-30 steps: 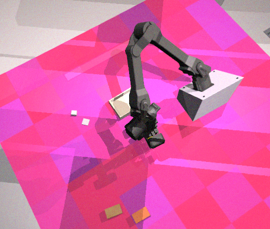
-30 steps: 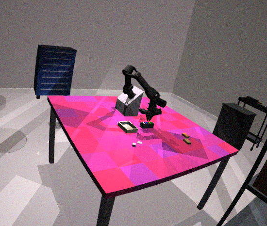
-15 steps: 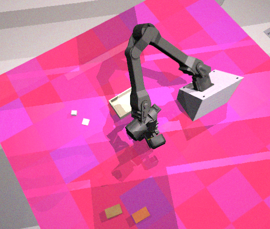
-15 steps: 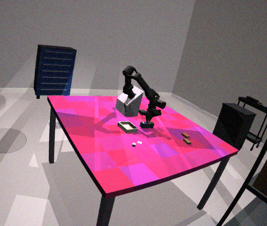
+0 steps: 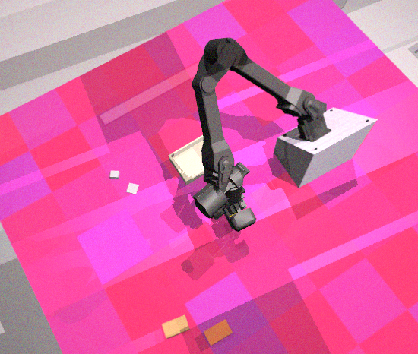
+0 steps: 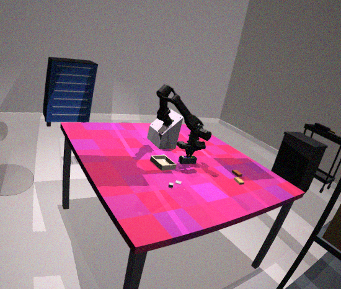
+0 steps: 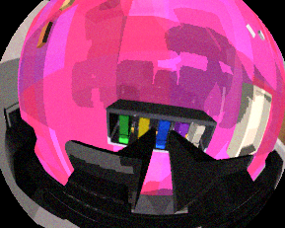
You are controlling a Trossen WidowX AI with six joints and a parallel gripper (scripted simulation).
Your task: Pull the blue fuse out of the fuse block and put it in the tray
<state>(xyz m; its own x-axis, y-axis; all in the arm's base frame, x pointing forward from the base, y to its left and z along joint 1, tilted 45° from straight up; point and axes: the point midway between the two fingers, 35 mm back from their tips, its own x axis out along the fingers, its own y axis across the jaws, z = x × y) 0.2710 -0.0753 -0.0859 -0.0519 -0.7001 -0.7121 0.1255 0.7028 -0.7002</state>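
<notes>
Right now the blue fuse is 1 cm below my gripper tip. From my gripper tip the other things lie so: tray 19 cm to the right, 3 cm below.
</notes>
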